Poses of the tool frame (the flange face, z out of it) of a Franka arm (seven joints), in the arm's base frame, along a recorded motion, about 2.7 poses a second.
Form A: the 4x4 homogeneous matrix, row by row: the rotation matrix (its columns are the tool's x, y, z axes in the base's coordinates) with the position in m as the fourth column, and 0 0 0 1 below. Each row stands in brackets.
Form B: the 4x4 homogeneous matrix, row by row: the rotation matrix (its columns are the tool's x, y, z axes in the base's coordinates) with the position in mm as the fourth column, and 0 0 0 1 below. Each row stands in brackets. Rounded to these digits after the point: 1 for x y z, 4 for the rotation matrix.
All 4 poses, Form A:
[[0.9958 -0.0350 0.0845 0.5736], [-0.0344 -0.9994 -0.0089 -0.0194], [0.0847 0.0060 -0.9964 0.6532], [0 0 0 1]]
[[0.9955 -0.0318 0.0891 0.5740], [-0.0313 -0.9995 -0.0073 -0.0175], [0.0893 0.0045 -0.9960 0.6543], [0 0 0 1]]
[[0.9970 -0.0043 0.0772 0.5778], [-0.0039 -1.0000 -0.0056 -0.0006], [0.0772 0.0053 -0.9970 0.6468], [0 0 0 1]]
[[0.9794 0.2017 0.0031 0.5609], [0.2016 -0.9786 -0.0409 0.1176], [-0.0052 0.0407 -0.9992 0.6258], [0 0 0 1]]
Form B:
[[0.9958 -0.0350 0.0845 573.6], [-0.0344 -0.9994 -0.0089 -19.4], [0.0847 0.0060 -0.9964 653.2], [0 0 0 1]]
[[0.9955 -0.0318 0.0891 574.0], [-0.0313 -0.9995 -0.0073 -17.5], [0.0893 0.0045 -0.9960 654.3], [0 0 0 1]]
[[0.9970 -0.0043 0.0772 577.8], [-0.0039 -1.0000 -0.0056 -0.6], [0.0772 0.0053 -0.9970 646.8], [0 0 0 1]]
[[0.9794 0.2017 0.0031 560.9], [0.2016 -0.9786 -0.0409 117.6], [-0.0052 0.0407 -0.9992 625.8], [0 0 0 1]]

